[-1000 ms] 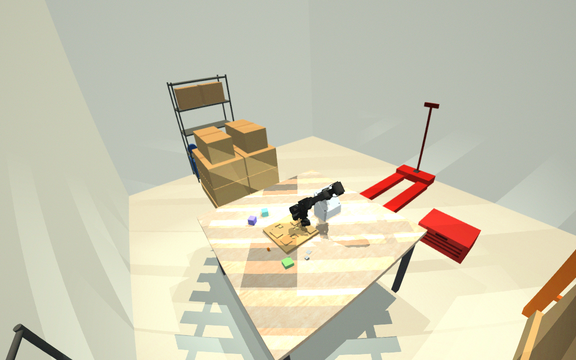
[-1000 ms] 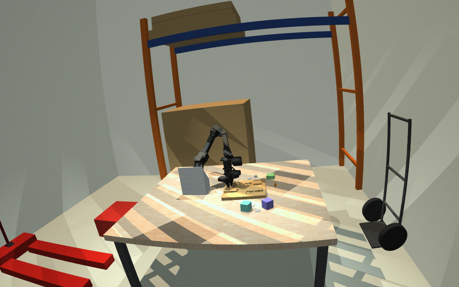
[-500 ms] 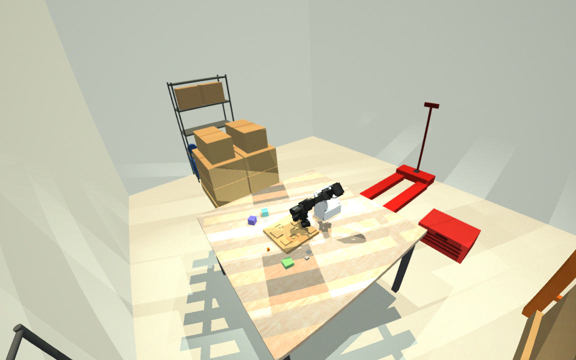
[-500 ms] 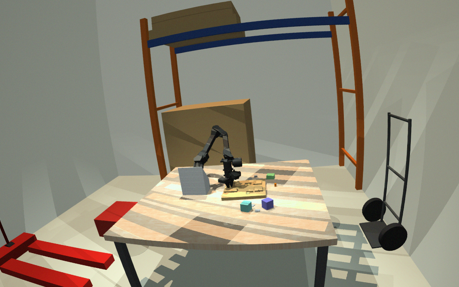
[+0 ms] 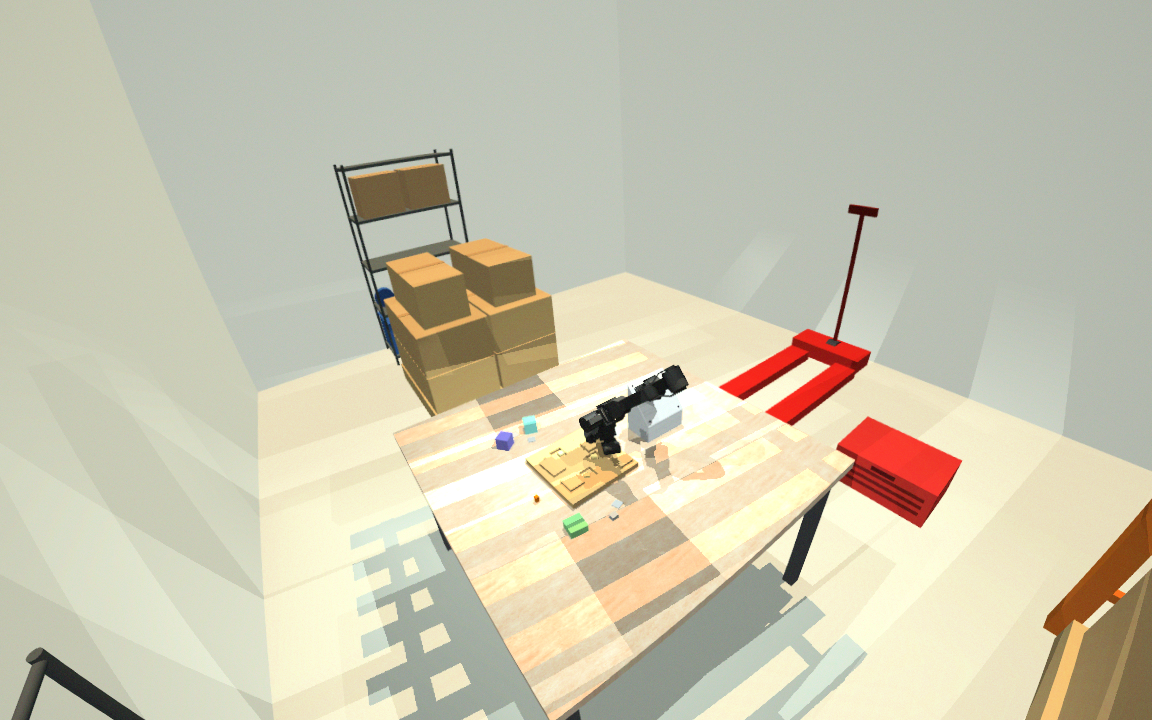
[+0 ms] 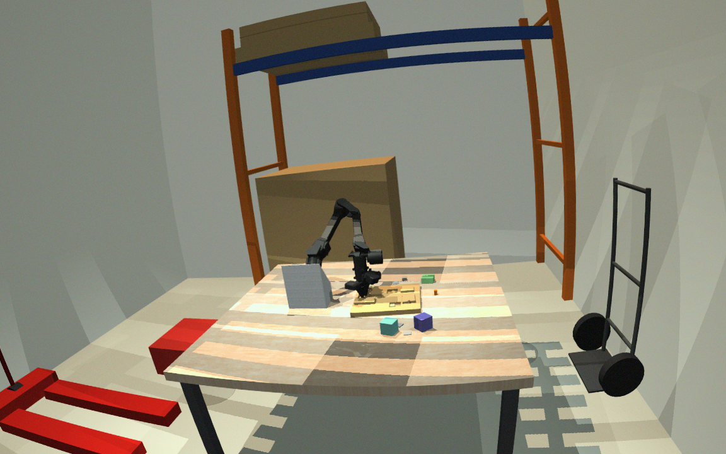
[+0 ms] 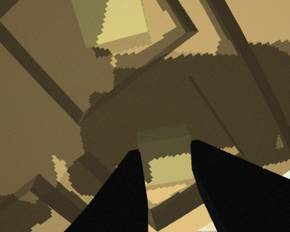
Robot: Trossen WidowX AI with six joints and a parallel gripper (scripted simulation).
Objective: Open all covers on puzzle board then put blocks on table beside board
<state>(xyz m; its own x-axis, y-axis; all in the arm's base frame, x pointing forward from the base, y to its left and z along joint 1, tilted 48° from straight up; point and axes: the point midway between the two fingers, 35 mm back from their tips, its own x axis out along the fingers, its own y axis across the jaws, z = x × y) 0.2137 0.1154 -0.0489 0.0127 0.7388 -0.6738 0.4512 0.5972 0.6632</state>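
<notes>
The wooden puzzle board lies 100 mm ahead of my gripper tip and 10 mm to the right of it. From my gripper tip the other things lie so: tiny orange piece: 330 mm ahead, 30 mm to the left; then small grey piece: 240 mm to the left, 170 mm ahead, 10 mm below; then green block: 290 mm ahead, 200 mm to the left.
</notes>
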